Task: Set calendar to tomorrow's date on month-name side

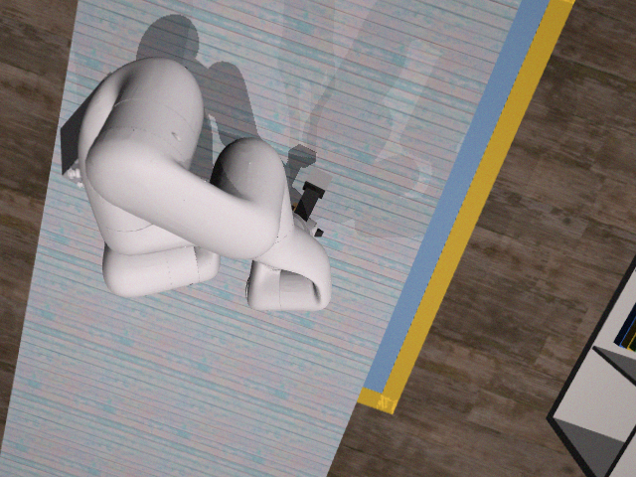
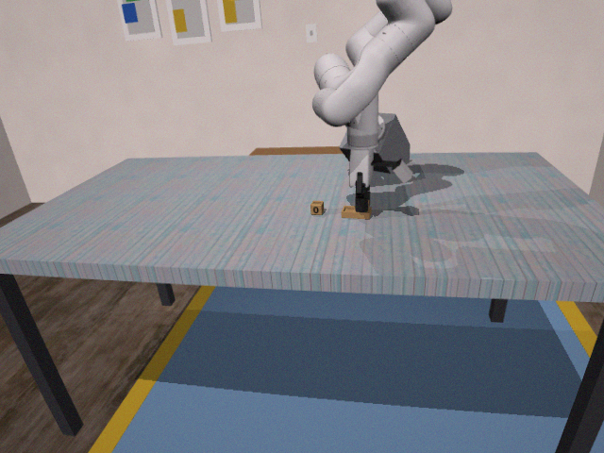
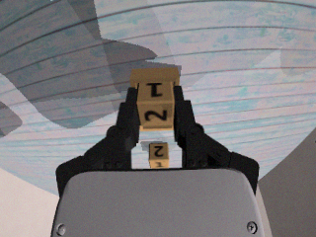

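My gripper is now 30 mm above the wooden calendar tray, 10 mm to the left of it and 10 mm past it. The rest, counted from my hand: wooden digit cube 110 mm to the right, 50 mm behind, 30 mm below.
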